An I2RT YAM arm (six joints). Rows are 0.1 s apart.
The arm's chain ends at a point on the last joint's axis. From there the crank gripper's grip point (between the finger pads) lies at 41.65 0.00 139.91 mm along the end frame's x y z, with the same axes.
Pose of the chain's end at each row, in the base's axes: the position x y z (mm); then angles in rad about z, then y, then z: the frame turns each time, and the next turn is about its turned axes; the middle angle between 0 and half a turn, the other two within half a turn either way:
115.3 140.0 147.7 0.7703 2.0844 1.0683
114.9 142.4 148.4 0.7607 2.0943 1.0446
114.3 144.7 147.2 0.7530 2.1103 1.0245
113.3 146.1 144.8 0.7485 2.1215 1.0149
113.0 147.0 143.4 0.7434 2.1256 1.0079
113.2 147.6 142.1 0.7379 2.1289 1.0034
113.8 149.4 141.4 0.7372 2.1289 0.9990
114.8 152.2 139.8 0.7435 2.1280 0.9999
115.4 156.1 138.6 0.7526 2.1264 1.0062
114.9 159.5 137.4 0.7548 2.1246 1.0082
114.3 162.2 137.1 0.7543 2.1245 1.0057
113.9 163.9 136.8 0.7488 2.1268 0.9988
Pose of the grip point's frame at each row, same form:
170.3 244.2 61.5 0.7703 2.0844 1.0683
170.3 244.8 60.3 0.7607 2.0943 1.0446
169.4 245.2 56.8 0.7530 2.1103 1.0245
168.2 245.3 52.9 0.7485 2.1215 1.0149
168.1 245.5 50.8 0.7434 2.1256 1.0079
168.6 245.5 49.0 0.7379 2.1289 1.0034
169.3 247.1 48.2 0.7372 2.1289 0.9990
169.7 250.3 46.7 0.7435 2.1280 0.9999
169.5 255.0 45.9 0.7526 2.1264 1.0062
168.9 258.7 44.9 0.7548 2.1246 1.0082
168.4 261.3 44.6 0.7543 2.1245 1.0057
168.4 262.4 43.8 0.7488 2.1268 0.9988

